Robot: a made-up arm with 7 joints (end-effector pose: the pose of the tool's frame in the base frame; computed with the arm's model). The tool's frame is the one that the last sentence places.
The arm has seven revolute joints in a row. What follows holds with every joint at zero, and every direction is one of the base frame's. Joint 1 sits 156.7 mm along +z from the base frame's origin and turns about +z. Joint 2 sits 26.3 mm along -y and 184.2 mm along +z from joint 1 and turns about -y. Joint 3 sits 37.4 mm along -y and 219.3 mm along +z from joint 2 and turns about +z. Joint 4 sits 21.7 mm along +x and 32.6 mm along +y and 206.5 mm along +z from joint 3 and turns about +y. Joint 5 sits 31.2 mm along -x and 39 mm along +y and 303.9 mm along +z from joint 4 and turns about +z. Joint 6 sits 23.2 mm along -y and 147 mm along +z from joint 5 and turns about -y. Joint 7 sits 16.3 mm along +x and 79.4 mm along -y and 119.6 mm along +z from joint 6 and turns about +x. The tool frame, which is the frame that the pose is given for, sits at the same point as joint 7; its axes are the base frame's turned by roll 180, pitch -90 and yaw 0 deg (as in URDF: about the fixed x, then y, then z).
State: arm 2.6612 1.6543 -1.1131 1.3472 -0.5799 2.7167 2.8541
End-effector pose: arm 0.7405 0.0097 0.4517 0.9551 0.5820 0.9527
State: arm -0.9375 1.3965 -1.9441 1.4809 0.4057 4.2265 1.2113
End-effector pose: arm -0.5877 0.0384 0.2711 -0.9916 0.9178 0.2319
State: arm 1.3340 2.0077 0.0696 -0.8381 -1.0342 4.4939 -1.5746
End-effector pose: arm 0.0521 -0.4838 -0.2232 -0.0599 -0.6034 -2.3070
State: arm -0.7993 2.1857 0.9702 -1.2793 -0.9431 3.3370 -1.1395
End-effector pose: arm -0.3970 -0.0649 -0.0531 1.1958 1.3294 0.6188
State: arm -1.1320 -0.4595 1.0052 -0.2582 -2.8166 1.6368 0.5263
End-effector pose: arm 0.0970 -0.1887 1.2208 0.3534 -0.1262 0.6783
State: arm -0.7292 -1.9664 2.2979 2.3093 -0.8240 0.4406 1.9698
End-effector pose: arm 0.4126 0.0500 0.6301 -1.8685 0.3211 0.8744
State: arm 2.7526 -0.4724 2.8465 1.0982 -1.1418 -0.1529 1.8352
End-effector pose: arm 0.0164 -0.0899 1.2441 -0.0662 -2.4404 1.3513
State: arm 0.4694 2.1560 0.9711 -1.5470 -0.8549 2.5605 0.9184
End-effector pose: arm 0.0577 -0.3181 -0.0153 -2.4706 -0.8373 -1.7020
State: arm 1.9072 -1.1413 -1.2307 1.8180 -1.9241 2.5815 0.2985
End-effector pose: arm 0.1818 0.6159 0.2490 0.0963 2.9948 0.0788
